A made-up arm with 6 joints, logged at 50 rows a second.
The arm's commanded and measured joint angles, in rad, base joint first. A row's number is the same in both.
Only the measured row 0 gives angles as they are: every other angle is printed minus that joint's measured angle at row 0.
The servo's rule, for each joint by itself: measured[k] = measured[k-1] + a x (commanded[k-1-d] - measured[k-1]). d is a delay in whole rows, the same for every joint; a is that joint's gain. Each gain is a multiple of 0.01, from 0.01 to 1. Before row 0 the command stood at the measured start. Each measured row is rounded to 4 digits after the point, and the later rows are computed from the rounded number. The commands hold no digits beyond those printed.
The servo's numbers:
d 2
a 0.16 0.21 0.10 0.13 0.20 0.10
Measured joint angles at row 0: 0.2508 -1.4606 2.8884 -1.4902 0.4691 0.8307
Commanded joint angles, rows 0 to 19: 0.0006 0.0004 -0.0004 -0.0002 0.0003 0.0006; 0.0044 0.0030 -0.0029 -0.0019 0.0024 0.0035; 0.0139 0.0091 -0.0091 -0.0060 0.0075 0.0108; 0.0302 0.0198 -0.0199 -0.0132 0.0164 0.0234; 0.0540 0.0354 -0.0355 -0.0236 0.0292 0.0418; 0.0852 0.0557 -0.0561 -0.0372 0.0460 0.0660; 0.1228 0.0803 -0.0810 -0.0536 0.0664 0.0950; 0.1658 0.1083 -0.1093 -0.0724 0.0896 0.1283; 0.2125 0.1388 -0.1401 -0.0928 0.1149 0.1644; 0.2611 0.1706 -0.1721 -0.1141 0.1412 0.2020; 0.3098 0.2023 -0.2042 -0.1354 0.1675 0.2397; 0.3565 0.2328 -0.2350 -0.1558 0.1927 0.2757; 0.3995 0.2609 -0.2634 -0.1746 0.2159 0.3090; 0.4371 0.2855 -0.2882 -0.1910 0.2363 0.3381; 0.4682 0.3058 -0.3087 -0.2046 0.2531 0.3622; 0.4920 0.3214 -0.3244 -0.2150 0.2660 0.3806; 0.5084 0.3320 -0.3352 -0.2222 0.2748 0.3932; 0.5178 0.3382 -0.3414 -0.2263 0.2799 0.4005; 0.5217 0.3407 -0.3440 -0.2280 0.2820 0.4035; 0.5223 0.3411 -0.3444 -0.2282 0.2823 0.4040
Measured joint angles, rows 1 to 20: 0.0000 0.0000 0.0000 0.0000 0.0000 0.0000; 0.0000 0.0000 0.0000 0.0000 0.0000 0.0000; 0.0001 0.0001 0.0000 0.0000 0.0001 0.0001; 0.0008 0.0007 -0.0003 -0.0002 0.0006 0.0004; 0.0029 0.0025 -0.0012 -0.0010 0.0020 0.0014; 0.0073 0.0061 -0.0031 -0.0026 0.0049 0.0036; 0.0148 0.0123 -0.0063 -0.0053 0.0098 0.0074; 0.0261 0.0214 -0.0113 -0.0094 0.0170 0.0133; 0.0416 0.0338 -0.0183 -0.0151 0.0269 0.0215; 0.0615 0.0494 -0.0274 -0.0225 0.0394 0.0322; 0.0857 0.0682 -0.0387 -0.0316 0.0545 0.0454; 0.1138 0.0897 -0.0520 -0.0423 0.0718 0.0611; 0.1452 0.1133 -0.0672 -0.0544 0.0909 0.0790; 0.1790 0.1384 -0.0840 -0.0676 0.1113 0.0987; 0.2143 0.1641 -0.1019 -0.0815 0.1322 0.1197; 0.2499 0.1896 -0.1205 -0.0957 0.1530 0.1415; 0.2848 0.2140 -0.1393 -0.1099 0.1730 0.1636; 0.3180 0.2366 -0.1578 -0.1236 0.1916 0.1853; 0.3485 0.2566 -0.1755 -0.1364 0.2082 0.2061; 0.3756 0.2737 -0.1921 -0.1481 0.2225 0.2255
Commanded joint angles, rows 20 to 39: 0.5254 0.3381 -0.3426 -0.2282 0.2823 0.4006; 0.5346 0.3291 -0.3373 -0.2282 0.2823 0.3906; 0.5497 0.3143 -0.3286 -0.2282 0.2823 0.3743; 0.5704 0.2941 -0.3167 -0.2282 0.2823 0.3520; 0.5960 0.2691 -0.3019 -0.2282 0.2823 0.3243; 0.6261 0.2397 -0.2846 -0.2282 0.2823 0.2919; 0.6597 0.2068 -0.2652 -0.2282 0.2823 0.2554; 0.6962 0.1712 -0.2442 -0.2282 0.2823 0.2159; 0.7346 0.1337 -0.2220 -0.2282 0.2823 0.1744; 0.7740 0.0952 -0.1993 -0.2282 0.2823 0.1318; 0.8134 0.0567 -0.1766 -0.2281 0.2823 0.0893; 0.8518 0.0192 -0.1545 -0.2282 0.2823 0.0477; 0.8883 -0.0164 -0.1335 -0.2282 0.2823 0.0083; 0.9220 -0.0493 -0.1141 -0.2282 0.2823 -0.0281; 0.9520 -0.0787 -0.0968 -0.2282 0.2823 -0.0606; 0.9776 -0.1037 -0.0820 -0.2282 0.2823 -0.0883; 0.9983 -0.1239 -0.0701 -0.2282 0.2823 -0.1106; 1.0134 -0.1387 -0.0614 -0.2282 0.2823 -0.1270; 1.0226 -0.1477 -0.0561 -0.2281 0.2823 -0.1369; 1.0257 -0.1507 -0.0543 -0.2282 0.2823 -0.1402
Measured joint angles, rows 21 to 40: 0.3990 0.2878 -0.2073 -0.1585 0.2344 0.2433; 0.4187 0.2990 -0.2210 -0.1676 0.2440 0.2594; 0.4358 0.3072 -0.2332 -0.1755 0.2517 0.2735; 0.4516 0.3118 -0.2436 -0.1824 0.2578 0.2852; 0.4673 0.3123 -0.2521 -0.1884 0.2627 0.2941; 0.4838 0.3085 -0.2586 -0.1936 0.2666 0.2999; 0.5018 0.3002 -0.2629 -0.1981 0.2697 0.3023; 0.5217 0.2875 -0.2651 -0.2020 0.2722 0.3013; 0.5438 0.2706 -0.2651 -0.2054 0.2742 0.2967; 0.5682 0.2497 -0.2630 -0.2084 0.2758 0.2886; 0.5948 0.2253 -0.2589 -0.2110 0.2771 0.2772; 0.6235 0.1980 -0.2529 -0.2132 0.2781 0.2627; 0.6539 0.1683 -0.2453 -0.2151 0.2789 0.2454; 0.6856 0.1370 -0.2362 -0.2168 0.2796 0.2256; 0.7180 0.1048 -0.2259 -0.2183 0.2801 0.2039; 0.7506 0.0724 -0.2147 -0.2196 0.2805 0.1807; 0.7828 0.0407 -0.2029 -0.2207 0.2809 0.1566; 0.8140 0.0104 -0.1908 -0.2217 0.2812 0.1321; 0.8435 -0.0178 -0.1787 -0.2225 0.2814 0.1078; 0.8707 -0.0432 -0.1670 -0.2232 0.2816 0.0843
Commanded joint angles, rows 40 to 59: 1.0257 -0.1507 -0.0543 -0.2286 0.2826 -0.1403; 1.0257 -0.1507 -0.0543 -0.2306 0.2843 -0.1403; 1.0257 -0.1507 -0.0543 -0.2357 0.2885 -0.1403; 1.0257 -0.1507 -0.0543 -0.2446 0.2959 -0.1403; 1.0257 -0.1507 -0.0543 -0.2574 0.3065 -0.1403; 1.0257 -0.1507 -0.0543 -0.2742 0.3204 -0.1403; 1.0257 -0.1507 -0.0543 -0.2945 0.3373 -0.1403; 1.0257 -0.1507 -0.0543 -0.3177 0.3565 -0.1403; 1.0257 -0.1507 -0.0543 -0.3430 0.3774 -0.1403; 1.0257 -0.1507 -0.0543 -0.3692 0.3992 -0.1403; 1.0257 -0.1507 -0.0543 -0.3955 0.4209 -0.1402; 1.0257 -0.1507 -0.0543 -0.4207 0.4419 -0.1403; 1.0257 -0.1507 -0.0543 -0.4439 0.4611 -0.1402; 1.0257 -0.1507 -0.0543 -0.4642 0.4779 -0.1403; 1.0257 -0.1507 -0.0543 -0.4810 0.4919 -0.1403; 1.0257 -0.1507 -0.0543 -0.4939 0.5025 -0.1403; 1.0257 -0.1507 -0.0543 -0.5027 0.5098 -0.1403; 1.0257 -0.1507 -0.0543 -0.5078 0.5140 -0.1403; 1.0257 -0.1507 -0.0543 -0.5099 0.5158 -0.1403; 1.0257 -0.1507 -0.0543 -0.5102 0.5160 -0.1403
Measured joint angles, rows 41 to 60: 0.8950 -0.0651 -0.1559 -0.2238 0.2817 0.0622; 0.9159 -0.0831 -0.1457 -0.2244 0.2818 0.0420; 0.9335 -0.0973 -0.1366 -0.2249 0.2820 0.0238; 0.9483 -0.1085 -0.1284 -0.2256 0.2825 0.0074; 0.9607 -0.1174 -0.1210 -0.2269 0.2837 -0.0074; 0.9711 -0.1244 -0.1143 -0.2292 0.2861 -0.0207; 0.9798 -0.1299 -0.1083 -0.2329 0.2902 -0.0327; 0.9871 -0.1343 -0.1029 -0.2383 0.2962 -0.0435; 0.9933 -0.1377 -0.0980 -0.2456 0.3044 -0.0532; 0.9985 -0.1404 -0.0936 -0.2550 0.3148 -0.0619; 1.0029 -0.1426 -0.0897 -0.2664 0.3273 -0.0697; 1.0065 -0.1443 -0.0862 -0.2798 0.3417 -0.0768; 1.0096 -0.1456 -0.0830 -0.2948 0.3575 -0.0831; 1.0122 -0.1467 -0.0801 -0.3112 0.3744 -0.0888; 1.0144 -0.1475 -0.0775 -0.3285 0.3917 -0.0939; 1.0162 -0.1482 -0.0752 -0.3461 0.4089 -0.0985; 1.0177 -0.1487 -0.0731 -0.3636 0.4255 -0.1027; 1.0190 -0.1491 -0.0712 -0.3805 0.4409 -0.1065; 1.0201 -0.1494 -0.0695 -0.3964 0.4547 -0.1099; 1.0210 -0.1497 -0.0680 -0.4109 0.4666 -0.1129
